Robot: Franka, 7 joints.
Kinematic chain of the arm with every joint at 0, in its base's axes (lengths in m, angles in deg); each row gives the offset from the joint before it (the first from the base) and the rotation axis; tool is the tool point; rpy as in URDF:
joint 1: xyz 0 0 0.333 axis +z
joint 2: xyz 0 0 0 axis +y
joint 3: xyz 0 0 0.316 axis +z
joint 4: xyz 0.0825 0 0 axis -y
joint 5: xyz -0.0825 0 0.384 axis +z
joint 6: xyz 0 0 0 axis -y
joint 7: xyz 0.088 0 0 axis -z
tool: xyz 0 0 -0.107 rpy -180 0 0
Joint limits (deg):
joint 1: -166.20..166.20
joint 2: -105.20..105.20
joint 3: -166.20..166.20
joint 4: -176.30..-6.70
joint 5: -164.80..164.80
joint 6: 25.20..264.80
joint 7: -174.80..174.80
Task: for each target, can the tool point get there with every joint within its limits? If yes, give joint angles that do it. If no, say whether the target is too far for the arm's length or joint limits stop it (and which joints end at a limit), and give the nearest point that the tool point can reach.
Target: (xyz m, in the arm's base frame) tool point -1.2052 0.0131 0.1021
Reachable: no: too far | nearest point -0.8425 0.0092 0.1716 | short by 0.369 m
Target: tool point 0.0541 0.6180 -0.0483
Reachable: yes | joints 84.25 66.01 3.70 -88.93 -96.45 127.67 26.36
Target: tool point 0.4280 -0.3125 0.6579
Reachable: yes | joints -2.37 -8.09 -36.77 -96.84 32.86 96.24 -102.61
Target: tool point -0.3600 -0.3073 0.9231
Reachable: yes | joints -51.12 9.40 -86.21 -64.67 -87.83 84.83 109.51
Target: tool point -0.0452 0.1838 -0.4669
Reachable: no: joint limits stop it (at a limit: joint 2) | nearest point -0.0491 0.1998 -0.3551 | short by 0.113 m
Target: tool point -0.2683 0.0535 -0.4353
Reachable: no: joint limits stop it (at a limit: joint 1, joint 2) | nearest point -0.2692 0.0551 -0.3606 | short by 0.075 m
